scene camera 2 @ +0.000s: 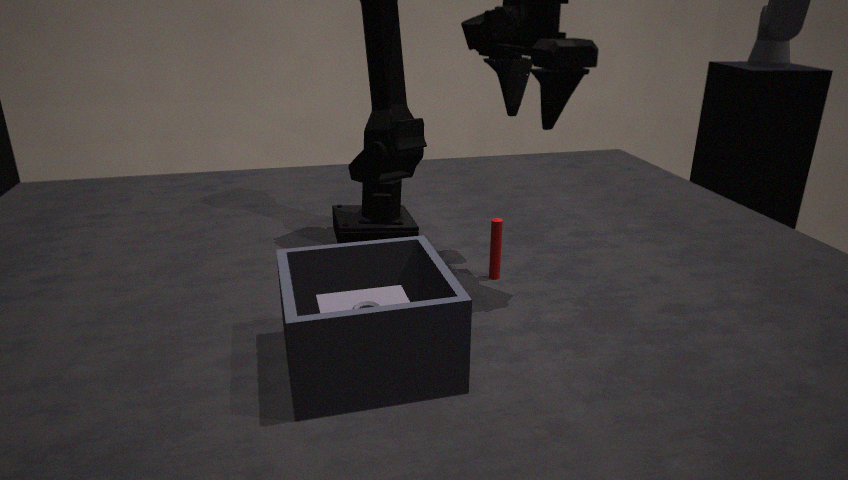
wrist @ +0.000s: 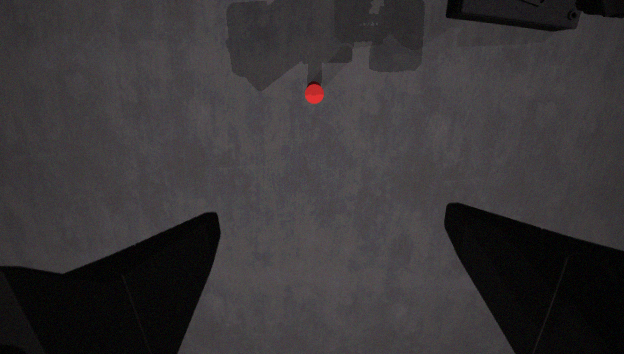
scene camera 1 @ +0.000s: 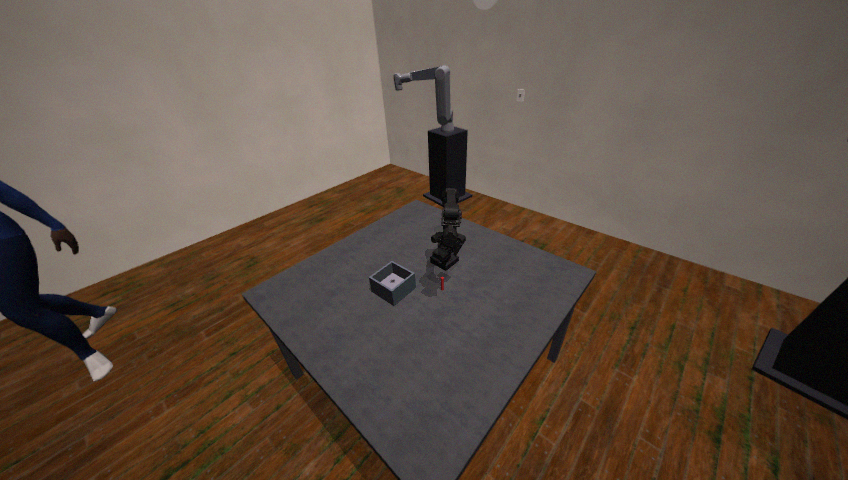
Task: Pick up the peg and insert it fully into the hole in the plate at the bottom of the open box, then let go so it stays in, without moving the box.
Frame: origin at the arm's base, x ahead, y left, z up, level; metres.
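Seen in the pictures: gripper, fingertip midpoint: [scene camera 2: 528, 122] [wrist: 332, 219] [scene camera 1: 449, 260]; arm's base, origin of the base link: [scene camera 2: 380, 217].
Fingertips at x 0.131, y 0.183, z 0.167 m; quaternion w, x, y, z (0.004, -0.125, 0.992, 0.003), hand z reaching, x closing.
Observation:
Offsets run from my fingertips to a thing's top centre. Level surfaces: height alone.
A red peg {dz -0.121, dx +0.015, dy -0.036 m} [scene camera 1: 442, 283] [scene camera 2: 495, 249] [wrist: 314, 94] stands upright on the table, beside the open box. In the wrist view it shows from above, beyond the fingertips and between them from side to side. The grey open box {dz -0.103, dx +0.200, dy -0.198 m} [scene camera 1: 393, 293] [scene camera 2: 380, 356] holds a pale plate {dz -0.140, dx +0.200, dy -0.198 m} [scene camera 1: 389, 279] [scene camera 2: 357, 298] with a round hole at its bottom; the box's front wall hides part of the plate in scene camera 2. My gripper [scene camera 2: 530, 122] [wrist: 332, 219] is open and empty, pointing down, high above the table and the peg's top.
The table {dz -0.201 m} [scene camera 1: 452, 368] [scene camera 2: 654, 356] bears the black arm's base [scene camera 1: 444, 260] [scene camera 2: 376, 226], behind the box and peg. A grey arm on a black pedestal [scene camera 1: 447, 163] [scene camera 2: 758, 136] stands beyond the table. A person in blue [scene camera 1: 17, 267] is at the left in scene camera 1.

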